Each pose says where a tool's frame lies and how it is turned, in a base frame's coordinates. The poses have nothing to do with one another.
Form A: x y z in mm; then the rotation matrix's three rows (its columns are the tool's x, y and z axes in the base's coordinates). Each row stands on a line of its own.
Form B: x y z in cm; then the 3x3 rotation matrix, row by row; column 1 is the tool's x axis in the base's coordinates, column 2 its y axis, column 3 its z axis. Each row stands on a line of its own. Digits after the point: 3 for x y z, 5 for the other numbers.
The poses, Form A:
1:
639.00, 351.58, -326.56
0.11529, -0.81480, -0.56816
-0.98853, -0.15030, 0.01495
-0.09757, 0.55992, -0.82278
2:
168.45, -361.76, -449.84
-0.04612, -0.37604, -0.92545
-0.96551, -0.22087, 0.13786
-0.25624, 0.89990, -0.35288
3:
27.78, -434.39, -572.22
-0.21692, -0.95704, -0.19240
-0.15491, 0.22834, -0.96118
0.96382, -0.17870, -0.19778
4:
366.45, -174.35, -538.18
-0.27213, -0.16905, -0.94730
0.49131, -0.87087, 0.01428
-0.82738, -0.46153, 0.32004
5:
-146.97, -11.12, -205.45
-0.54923, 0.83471, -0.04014
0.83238, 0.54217, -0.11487
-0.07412, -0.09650, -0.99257
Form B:
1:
63.900, 35.158, -32.656
0.11529, -0.81480, -0.56816
-0.98853, -0.15030, 0.01495
-0.09757, 0.55992, -0.82278

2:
16.845, -36.176, -44.984
-0.04612, -0.37604, -0.92545
-0.96551, -0.22087, 0.13786
-0.25624, 0.89990, -0.35288

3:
2.778, -43.439, -57.222
-0.21692, -0.95704, -0.19240
-0.15491, 0.22834, -0.96118
0.96382, -0.17870, -0.19778

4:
36.645, -17.435, -53.818
-0.27213, -0.16905, -0.94730
0.49131, -0.87087, 0.01428
-0.82738, -0.46153, 0.32004

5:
-14.697, -1.112, -20.545
-0.54923, 0.83471, -0.04014
0.83238, 0.54217, -0.11487
-0.07412, -0.09650, -0.99257

